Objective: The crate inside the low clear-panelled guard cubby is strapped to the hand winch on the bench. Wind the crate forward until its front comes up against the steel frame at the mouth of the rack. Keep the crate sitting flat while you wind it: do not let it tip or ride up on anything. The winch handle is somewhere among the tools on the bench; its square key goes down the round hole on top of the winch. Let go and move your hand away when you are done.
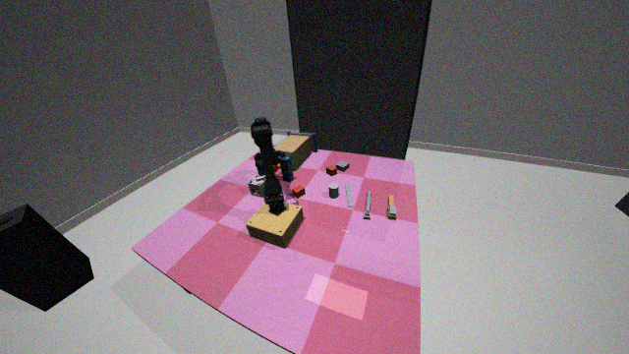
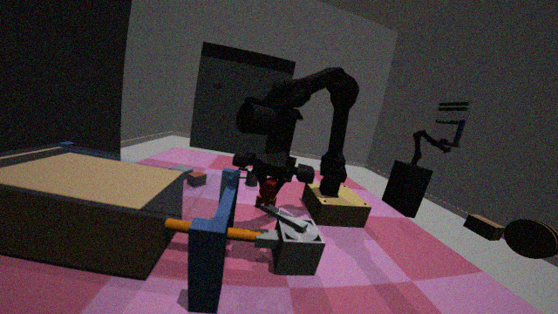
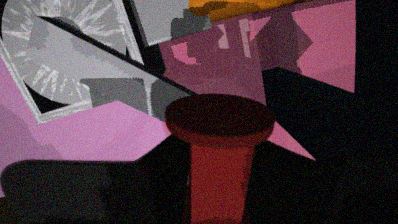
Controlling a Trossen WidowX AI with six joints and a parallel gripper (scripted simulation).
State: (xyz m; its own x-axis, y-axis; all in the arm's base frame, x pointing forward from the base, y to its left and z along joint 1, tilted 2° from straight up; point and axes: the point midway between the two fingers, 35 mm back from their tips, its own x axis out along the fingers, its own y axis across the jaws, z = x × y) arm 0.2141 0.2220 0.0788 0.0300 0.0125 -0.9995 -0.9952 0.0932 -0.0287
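Right now the blue steel frame is 90 mm to the left of my gripper tip, 70 mm ahead of it and 10 mm below it. Also, from my gripper tip: red-knobbed winch handle (30 mm behind, 20 mm to the left, 10 mm below); red knob (10 mm above); grey hand winch (100 mm behind, 90 mm below, 40 mm to the left).
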